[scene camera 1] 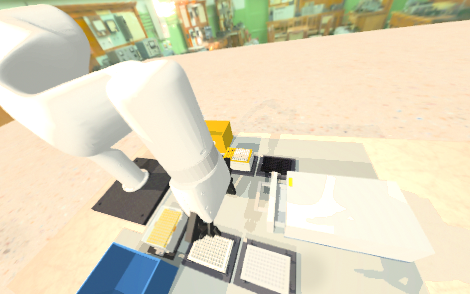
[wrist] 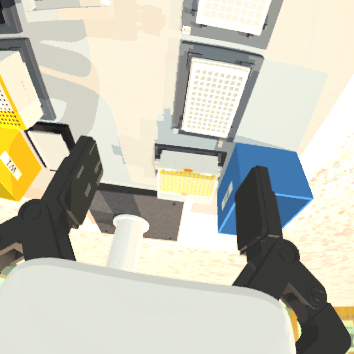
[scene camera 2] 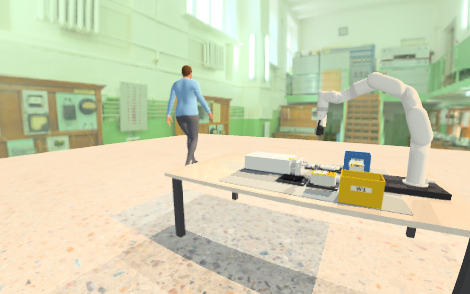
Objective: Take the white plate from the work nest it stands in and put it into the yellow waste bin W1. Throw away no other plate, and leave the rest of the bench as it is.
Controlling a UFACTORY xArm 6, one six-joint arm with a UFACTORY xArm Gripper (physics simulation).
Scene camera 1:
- gripper: 222, 211
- white device: 368, 216
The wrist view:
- gripper: 171, 166
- pale flat plate: 51, 147
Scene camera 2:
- white device: 274, 163
